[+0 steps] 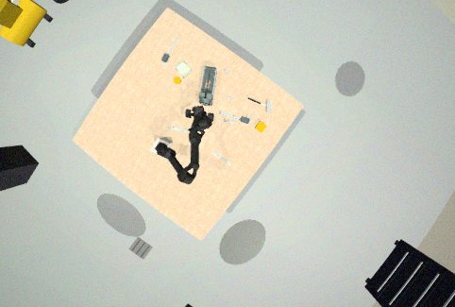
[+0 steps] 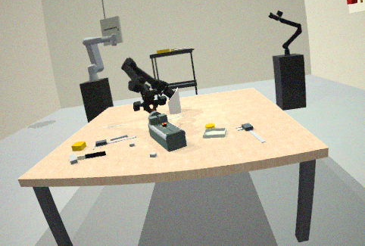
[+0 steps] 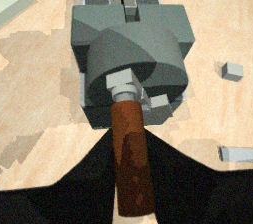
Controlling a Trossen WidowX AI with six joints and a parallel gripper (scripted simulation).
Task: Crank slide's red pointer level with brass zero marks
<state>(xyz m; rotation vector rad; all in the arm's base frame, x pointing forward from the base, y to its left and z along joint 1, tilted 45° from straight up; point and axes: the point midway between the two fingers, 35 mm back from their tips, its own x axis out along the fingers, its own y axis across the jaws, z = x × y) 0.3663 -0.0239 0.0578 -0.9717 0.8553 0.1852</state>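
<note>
Right now the crank is 10 mm above my gripper tip. Round my gripper tip: red pointer (150 mm ahead, 80 mm to the left, 10 mm below); brown crank handle (10 mm behind, 10 mm to the right, 30 mm above); yellow disc (40 mm ahead, 280 mm to the left, 80 mm below).
</note>
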